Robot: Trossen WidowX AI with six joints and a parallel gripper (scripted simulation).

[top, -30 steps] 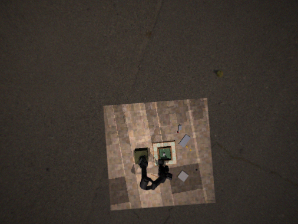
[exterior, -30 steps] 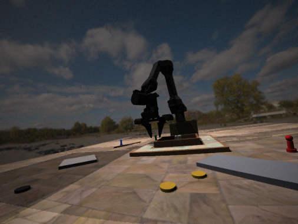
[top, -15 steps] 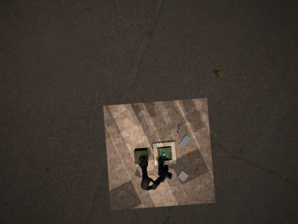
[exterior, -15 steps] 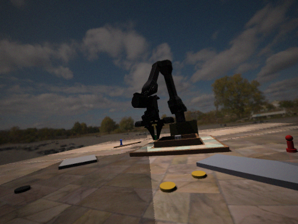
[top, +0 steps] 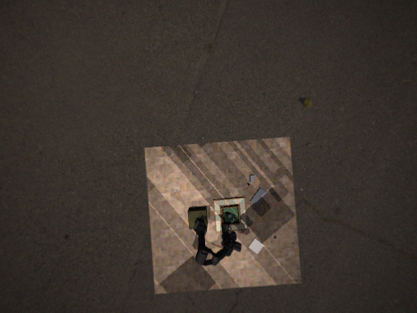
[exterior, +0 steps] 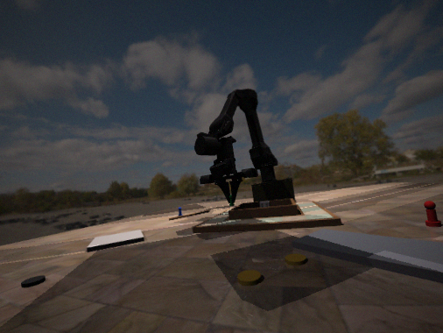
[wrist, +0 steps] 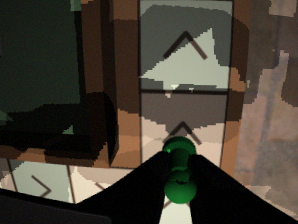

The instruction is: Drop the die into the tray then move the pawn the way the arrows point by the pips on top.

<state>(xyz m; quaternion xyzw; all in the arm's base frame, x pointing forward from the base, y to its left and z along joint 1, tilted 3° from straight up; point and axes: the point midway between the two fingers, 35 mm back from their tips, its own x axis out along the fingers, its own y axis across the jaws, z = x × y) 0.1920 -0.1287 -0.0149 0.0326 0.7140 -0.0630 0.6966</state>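
The white die is 11 cm to the left of my gripper tip, 7 cm ahead of it and 1 cm below it. Round my gripper tip: large grey slab: 35 cm ahead, 22 cm to the left, 3 cm below; green pawn: 1 cm above; blue pawn: 22 cm to the right, 7 cm behind, 2 cm below.
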